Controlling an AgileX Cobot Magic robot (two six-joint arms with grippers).
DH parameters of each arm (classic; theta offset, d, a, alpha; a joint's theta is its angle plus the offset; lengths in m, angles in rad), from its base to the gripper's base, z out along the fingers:
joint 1: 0 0.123 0 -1.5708
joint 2: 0.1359 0 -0.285 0
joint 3: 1.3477 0 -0.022 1.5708
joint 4: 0 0.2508 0 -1.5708
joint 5: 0 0 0.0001 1.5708
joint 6: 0 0.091 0 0
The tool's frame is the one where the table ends.
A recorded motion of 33 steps. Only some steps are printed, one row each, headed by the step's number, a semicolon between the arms.
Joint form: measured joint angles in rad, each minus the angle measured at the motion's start. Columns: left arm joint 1, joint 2, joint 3, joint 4, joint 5, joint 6; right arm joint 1, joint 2, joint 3, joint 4, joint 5, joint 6.
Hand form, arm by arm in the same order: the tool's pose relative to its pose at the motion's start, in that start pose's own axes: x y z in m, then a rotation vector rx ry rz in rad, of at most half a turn. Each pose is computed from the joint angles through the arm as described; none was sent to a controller.
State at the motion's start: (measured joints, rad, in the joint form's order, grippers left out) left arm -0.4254 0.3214 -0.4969 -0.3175 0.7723 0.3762; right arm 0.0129 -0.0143 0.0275 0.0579 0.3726 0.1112
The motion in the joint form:
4: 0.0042 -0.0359 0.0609 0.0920 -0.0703 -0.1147; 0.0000 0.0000 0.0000 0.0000 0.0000 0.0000
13: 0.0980 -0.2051 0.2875 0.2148 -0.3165 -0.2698; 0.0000 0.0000 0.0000 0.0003 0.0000 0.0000
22: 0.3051 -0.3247 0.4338 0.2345 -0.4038 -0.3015; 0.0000 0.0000 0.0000 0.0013 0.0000 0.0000
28: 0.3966 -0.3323 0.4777 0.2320 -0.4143 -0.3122; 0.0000 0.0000 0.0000 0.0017 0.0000 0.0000
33: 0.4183 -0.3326 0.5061 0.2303 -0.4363 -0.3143; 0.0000 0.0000 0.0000 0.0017 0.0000 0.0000
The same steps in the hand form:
4: 0.0126 0.0064 0.0046 -0.0817 -0.0228 -0.0529; 0.0000 0.0000 0.0000 0.0000 0.0000 0.0000
13: 0.0565 0.0175 0.0174 -0.2814 -0.1923 -0.1379; 0.0000 0.0000 0.0000 -0.0001 0.0000 0.0003
22: 0.0912 0.0263 0.0262 -0.4956 -0.2467 -0.2148; 0.0000 0.0000 0.0000 -0.0005 0.0001 0.0012
28: 0.1039 0.0306 0.0310 -0.5773 -0.2228 -0.2664; 0.0000 0.0001 0.0000 -0.0006 0.0001 0.0016
33: 0.1106 0.0321 0.0347 -0.5976 -0.2175 -0.2801; 0.0000 0.0001 0.0000 -0.0006 0.0001 0.0016

